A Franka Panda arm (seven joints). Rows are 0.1 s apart.
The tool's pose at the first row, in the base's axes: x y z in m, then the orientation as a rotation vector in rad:
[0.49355, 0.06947, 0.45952, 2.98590, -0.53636, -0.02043]
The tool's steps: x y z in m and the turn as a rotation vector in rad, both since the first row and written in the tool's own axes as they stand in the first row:
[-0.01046, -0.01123, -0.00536, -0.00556, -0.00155, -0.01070]
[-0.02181, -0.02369, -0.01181, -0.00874, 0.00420, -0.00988]
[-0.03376, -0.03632, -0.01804, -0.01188, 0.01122, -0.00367]
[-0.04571, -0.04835, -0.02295, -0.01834, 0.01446, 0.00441]
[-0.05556, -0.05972, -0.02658, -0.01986, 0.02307, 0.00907]
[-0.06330, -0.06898, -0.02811, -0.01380, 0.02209, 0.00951]
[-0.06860, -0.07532, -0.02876, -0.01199, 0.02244, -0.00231]
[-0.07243, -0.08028, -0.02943, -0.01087, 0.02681, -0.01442]
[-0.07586, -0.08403, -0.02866, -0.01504, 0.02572, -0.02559]
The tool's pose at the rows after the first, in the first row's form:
[0.48780, 0.08413, 0.46357, 2.98362, -0.51964, -0.02507]
[0.48169, 0.10035, 0.46857, 2.97945, -0.51971, -0.01726]
[0.47506, 0.11692, 0.47332, 2.97365, -0.52765, -0.00714]
[0.46818, 0.13280, 0.47683, 2.96467, -0.53818, -0.00338]
[0.46300, 0.14719, 0.47915, 2.96053, -0.54385, 0.00936]
[0.45899, 0.15867, 0.47963, 2.96643, -0.54566, 0.00958]
[0.45624, 0.16649, 0.47955, 2.97138, -0.52839, 0.00962]
[0.45439, 0.17251, 0.47966, 2.97498, -0.51009, 0.01543]
[0.45245, 0.17712, 0.47847, 2.97400, -0.49294, 0.01177]

